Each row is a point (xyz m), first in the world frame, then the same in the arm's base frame.
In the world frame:
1: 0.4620 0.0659 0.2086
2: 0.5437 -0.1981 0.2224
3: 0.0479 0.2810 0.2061
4: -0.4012 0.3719 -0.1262
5: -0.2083 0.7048 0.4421
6: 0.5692 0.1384 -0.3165
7: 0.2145 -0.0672 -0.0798
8: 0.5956 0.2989 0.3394
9: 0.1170 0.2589 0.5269
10: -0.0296 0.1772 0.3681
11: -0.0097 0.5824 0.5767
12: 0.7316 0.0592 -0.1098
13: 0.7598 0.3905 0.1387
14: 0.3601 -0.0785 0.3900
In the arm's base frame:
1: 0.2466 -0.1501 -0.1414
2: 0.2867 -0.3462 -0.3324
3: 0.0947 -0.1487 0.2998
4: -0.3782 -0.2097 0.6048
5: 0.2246 0.0614 0.7897
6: -0.2018 0.0599 -0.3588
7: -0.1138 -0.3238 -0.0959
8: 0.4197 0.0890 -0.0951
9: 0.4182 -0.1969 0.3340
10: 0.2159 -0.3046 0.3633
11: 0.4214 0.0189 0.6107
12: 0.0492 0.0253 -0.4644
13: 0.2941 0.2806 -0.2472
14: 0.3766 -0.3560 -0.0717

